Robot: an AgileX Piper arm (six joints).
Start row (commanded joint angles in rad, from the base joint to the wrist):
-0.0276 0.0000 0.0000 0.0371 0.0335 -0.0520
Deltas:
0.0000 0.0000 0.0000 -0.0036 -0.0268 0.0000
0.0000 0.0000 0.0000 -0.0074 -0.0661 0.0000
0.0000 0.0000 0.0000 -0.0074 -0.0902 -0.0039
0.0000 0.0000 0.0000 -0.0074 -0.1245 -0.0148
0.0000 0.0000 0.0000 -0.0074 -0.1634 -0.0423
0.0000 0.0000 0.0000 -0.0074 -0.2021 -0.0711
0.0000 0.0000 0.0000 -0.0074 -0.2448 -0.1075
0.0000 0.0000 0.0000 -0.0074 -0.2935 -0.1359
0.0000 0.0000 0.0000 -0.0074 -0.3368 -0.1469
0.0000 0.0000 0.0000 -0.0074 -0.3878 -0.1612
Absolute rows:
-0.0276 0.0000 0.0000 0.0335 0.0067 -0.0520
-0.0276 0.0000 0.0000 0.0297 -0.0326 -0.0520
-0.0276 0.0000 0.0000 0.0297 -0.0567 -0.0559
-0.0276 0.0000 0.0000 0.0297 -0.0910 -0.0668
-0.0276 0.0000 0.0000 0.0297 -0.1299 -0.0943
-0.0276 0.0000 0.0000 0.0297 -0.1686 -0.1231
-0.0276 0.0000 0.0000 0.0297 -0.2113 -0.1595
-0.0276 0.0000 0.0000 0.0297 -0.2600 -0.1879
-0.0276 0.0000 0.0000 0.0297 -0.3033 -0.1989
-0.0276 0.0000 0.0000 0.0297 -0.3543 -0.2132

